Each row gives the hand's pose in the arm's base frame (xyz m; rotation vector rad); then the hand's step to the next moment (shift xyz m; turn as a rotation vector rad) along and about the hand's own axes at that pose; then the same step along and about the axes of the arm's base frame.
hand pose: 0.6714 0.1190 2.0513 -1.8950 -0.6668 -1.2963
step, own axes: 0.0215 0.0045 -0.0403 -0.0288 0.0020 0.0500
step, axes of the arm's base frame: -0.0113 -0.0348 0.0278 0.0189 0.0386 -0.0386
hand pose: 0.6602 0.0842 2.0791 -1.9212 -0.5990 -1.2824
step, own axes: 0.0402 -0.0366 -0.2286 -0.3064 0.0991 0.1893
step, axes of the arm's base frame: -0.1421 -0.1576 0.1010 0.0600 0.0931 -0.3568
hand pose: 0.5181 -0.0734 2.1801 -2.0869 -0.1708 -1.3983
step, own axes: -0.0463 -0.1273 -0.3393 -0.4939 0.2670 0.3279
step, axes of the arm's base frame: -0.3438 -0.0748 0.0983 0.1604 0.0765 -0.6254
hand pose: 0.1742 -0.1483 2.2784 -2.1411 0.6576 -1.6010
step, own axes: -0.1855 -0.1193 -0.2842 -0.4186 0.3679 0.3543
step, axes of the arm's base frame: -0.3011 0.1968 0.0003 0.1899 -0.0486 -0.6306
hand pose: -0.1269 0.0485 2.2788 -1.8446 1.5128 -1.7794
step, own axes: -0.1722 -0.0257 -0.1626 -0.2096 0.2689 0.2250
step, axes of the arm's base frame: -0.0813 0.2184 -0.0493 0.0895 -0.0883 -0.3887
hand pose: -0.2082 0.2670 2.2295 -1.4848 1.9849 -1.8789
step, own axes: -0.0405 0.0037 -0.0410 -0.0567 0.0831 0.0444
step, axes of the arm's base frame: -0.0046 0.0557 -0.0144 0.0083 -0.0134 -0.1088
